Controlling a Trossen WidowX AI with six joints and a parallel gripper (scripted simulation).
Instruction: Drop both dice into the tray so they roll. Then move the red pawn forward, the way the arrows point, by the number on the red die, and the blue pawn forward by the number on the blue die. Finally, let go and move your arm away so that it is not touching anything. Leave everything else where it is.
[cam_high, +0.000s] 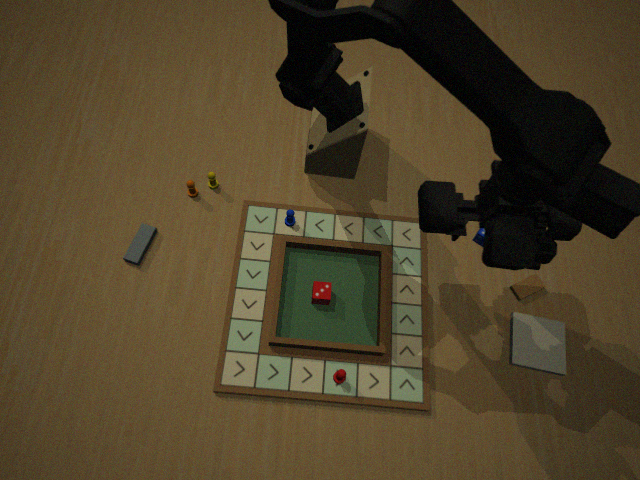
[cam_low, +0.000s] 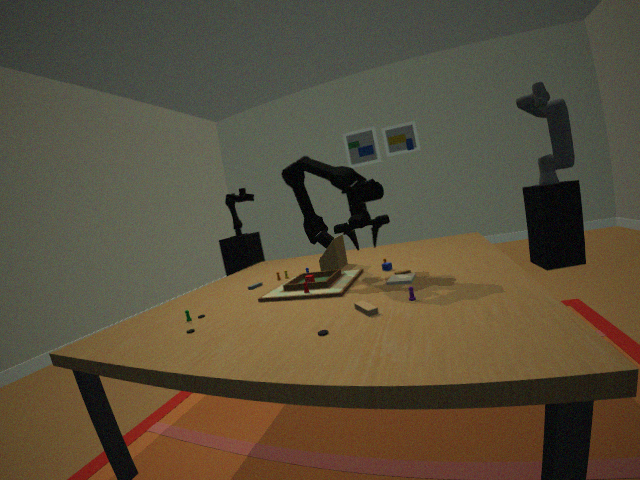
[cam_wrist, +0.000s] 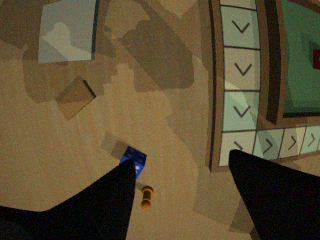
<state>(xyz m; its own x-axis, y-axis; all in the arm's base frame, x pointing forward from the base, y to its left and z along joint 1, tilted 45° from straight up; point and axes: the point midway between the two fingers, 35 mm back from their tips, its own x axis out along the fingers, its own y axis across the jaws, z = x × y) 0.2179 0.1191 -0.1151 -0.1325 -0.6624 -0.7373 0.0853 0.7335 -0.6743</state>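
My gripper tip is now 170 mm short of the red pawn, 190 mm to the left of it and 70 mm above it. Also, from my gripper tip: white card (120 mm ahead, 100 mm to the left, 90 mm below); green tray (50 mm ahead, 190 mm to the right, 90 mm below); small brown block (40 mm ahead, 110 mm to the left, 90 mm below).
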